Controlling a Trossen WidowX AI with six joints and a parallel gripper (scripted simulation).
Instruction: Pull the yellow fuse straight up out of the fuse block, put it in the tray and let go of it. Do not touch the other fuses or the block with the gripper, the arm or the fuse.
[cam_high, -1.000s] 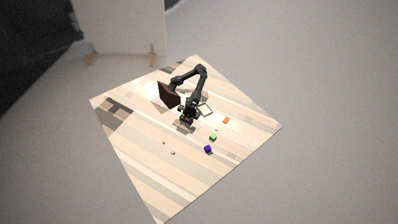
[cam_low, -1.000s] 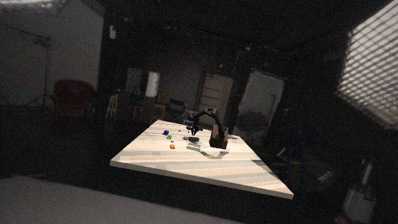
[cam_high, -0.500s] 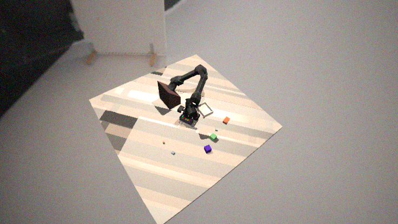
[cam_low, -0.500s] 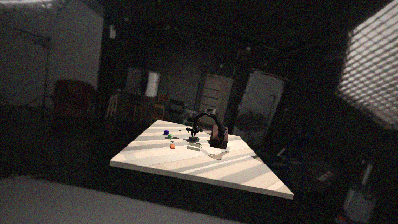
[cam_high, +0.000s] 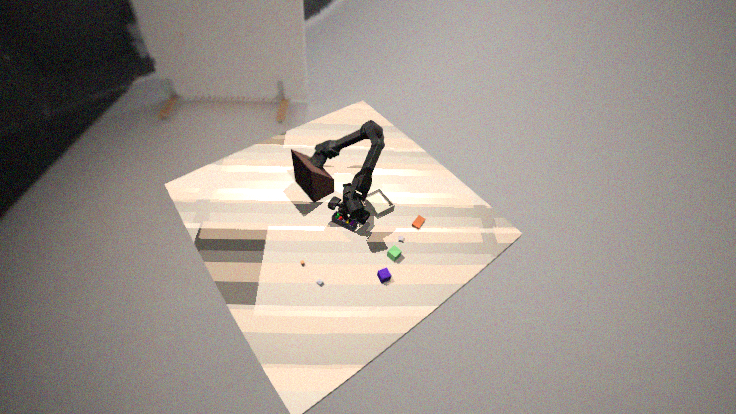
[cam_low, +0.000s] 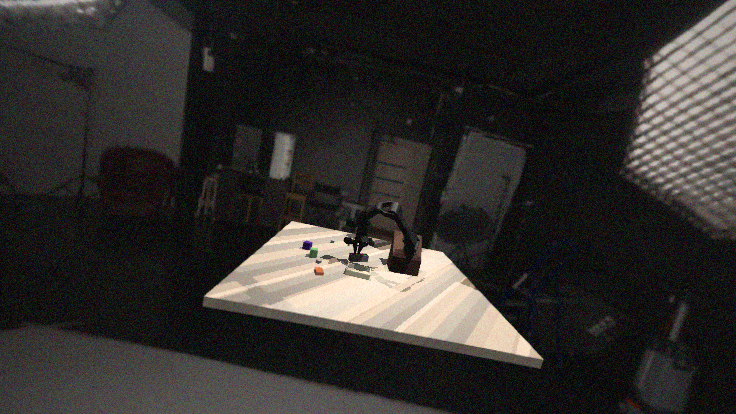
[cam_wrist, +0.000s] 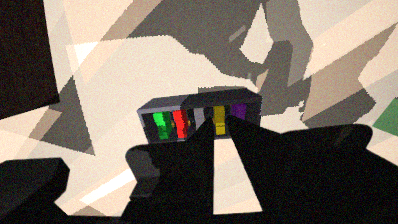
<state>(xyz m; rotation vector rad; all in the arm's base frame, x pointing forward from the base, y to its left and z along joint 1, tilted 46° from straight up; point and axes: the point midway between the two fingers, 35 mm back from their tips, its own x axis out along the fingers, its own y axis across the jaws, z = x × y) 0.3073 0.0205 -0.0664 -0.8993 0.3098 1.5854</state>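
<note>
Now: gripper tip 20 mm short of the purple fuse, 10 mm to the right of it and 10 mm above it. Round my gripper tip: green fuse (50 mm behind, 20 mm to the right, 10 mm below); then red fuse (40 mm behind, 10 mm to the right, 10 mm below); then yellow fuse (10 mm below).
</note>
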